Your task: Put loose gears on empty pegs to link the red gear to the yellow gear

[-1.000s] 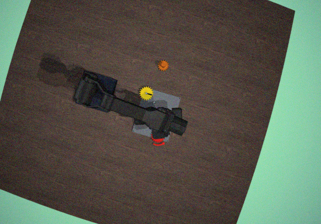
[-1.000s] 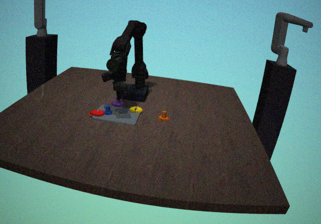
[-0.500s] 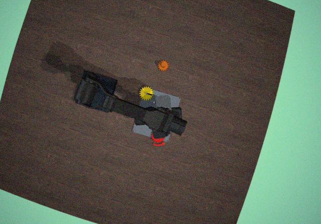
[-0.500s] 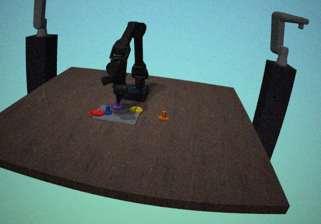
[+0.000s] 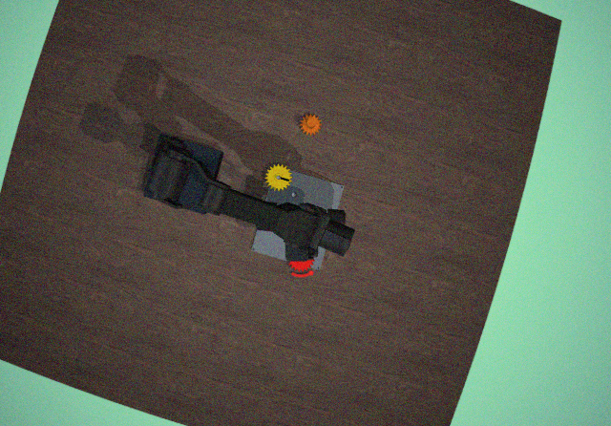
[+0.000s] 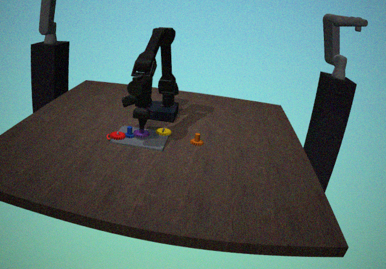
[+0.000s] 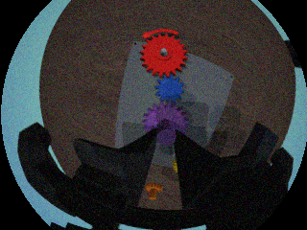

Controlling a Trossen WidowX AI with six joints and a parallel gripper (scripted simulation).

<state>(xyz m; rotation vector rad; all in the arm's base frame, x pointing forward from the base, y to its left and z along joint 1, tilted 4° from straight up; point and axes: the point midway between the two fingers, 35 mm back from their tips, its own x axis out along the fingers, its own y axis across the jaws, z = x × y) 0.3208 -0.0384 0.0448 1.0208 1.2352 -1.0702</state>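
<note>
Now: the purple gear 10 mm below my gripper tip. Round my gripper tip: yellow gear (80 mm behind, 70 mm to the left, 30 mm below); then red gear (90 mm to the right, 30 mm below, 30 mm ahead); then blue gear (50 mm to the right, 20 mm below, 10 mm ahead).
</note>
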